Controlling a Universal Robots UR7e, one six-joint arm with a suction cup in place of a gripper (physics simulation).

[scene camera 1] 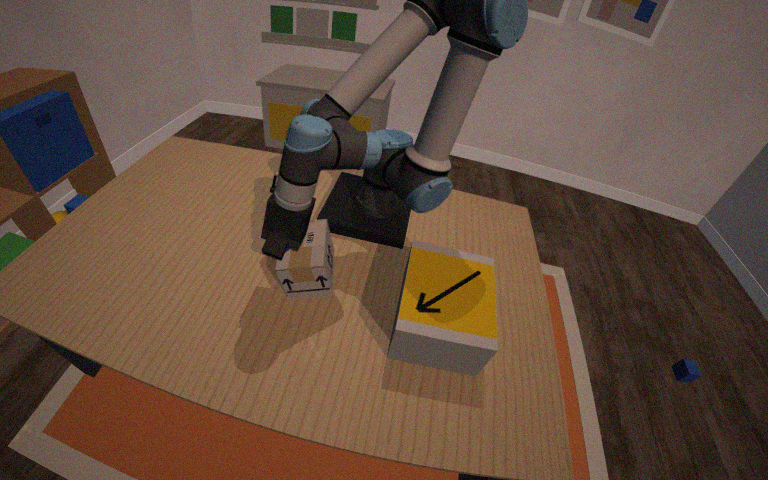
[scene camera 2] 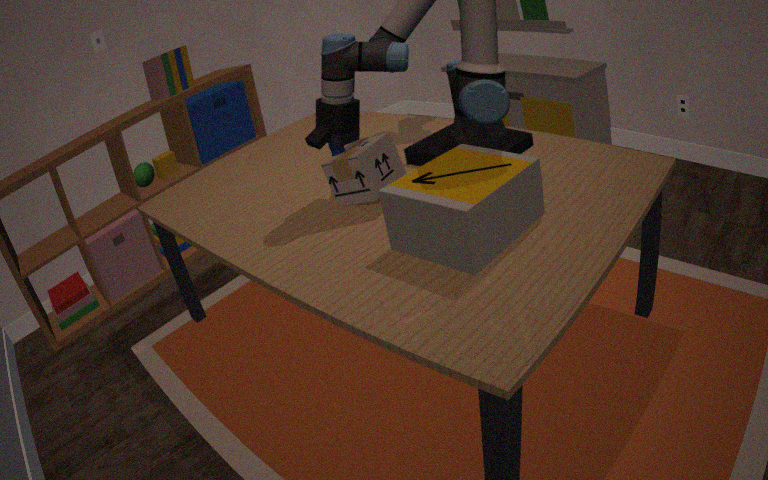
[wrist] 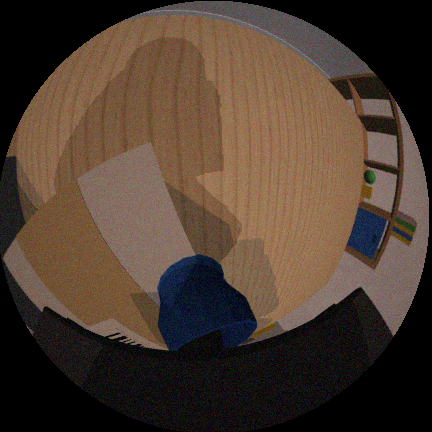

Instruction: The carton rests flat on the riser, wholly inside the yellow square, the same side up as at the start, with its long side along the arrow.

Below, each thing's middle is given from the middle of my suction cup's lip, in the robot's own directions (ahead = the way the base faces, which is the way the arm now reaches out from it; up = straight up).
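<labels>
Carton (scene camera 2: 367, 165): 5 cm to the left of my suction cup, 3 cm behind it, 6 cm below it. Grey riser (scene camera 1: 446, 318), also from my suction cup: 1 cm ahead, 38 cm to the left, 6 cm below.
</labels>
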